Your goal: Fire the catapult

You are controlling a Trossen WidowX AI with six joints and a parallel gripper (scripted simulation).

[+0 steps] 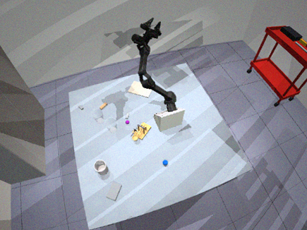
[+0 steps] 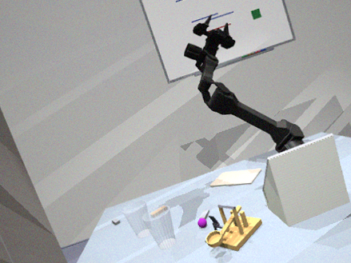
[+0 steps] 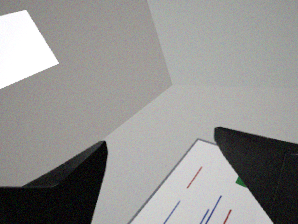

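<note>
Now: gripper tip 67 cm above the wooden catapult, 42 cm to the right of it and 34 cm short of it. The rest, counted from my gripper tip: small tan block (71 cm below, 53 cm ahead, 3 cm to the left); then flat tan board (71 cm below, 14 cm ahead, 3 cm to the right); then blue ball (74 cm to the left, 70 cm below, 25 cm ahead).
</note>
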